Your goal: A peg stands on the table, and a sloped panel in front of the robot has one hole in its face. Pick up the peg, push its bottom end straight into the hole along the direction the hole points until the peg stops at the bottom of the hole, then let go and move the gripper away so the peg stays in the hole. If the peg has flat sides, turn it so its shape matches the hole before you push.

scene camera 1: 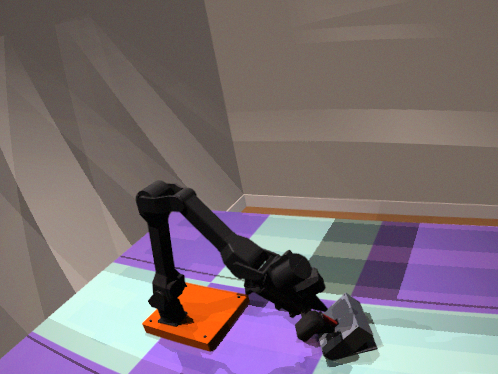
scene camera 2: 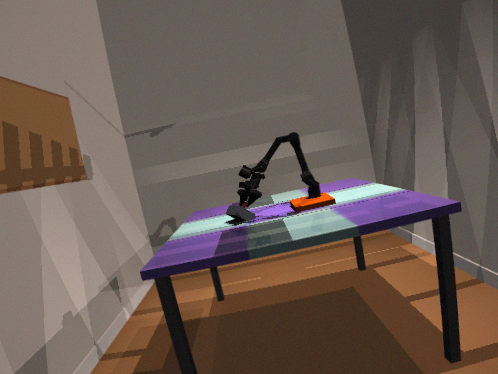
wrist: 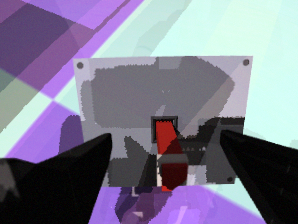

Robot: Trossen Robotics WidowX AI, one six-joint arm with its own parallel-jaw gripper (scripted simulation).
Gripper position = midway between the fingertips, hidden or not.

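Observation:
I can see my gripper (scene camera 1: 329, 320), which is also there at (wrist: 166, 138); it is open and holds nothing. A red peg (wrist: 172, 165) is visible to me, and so is a panel (wrist: 209, 94).

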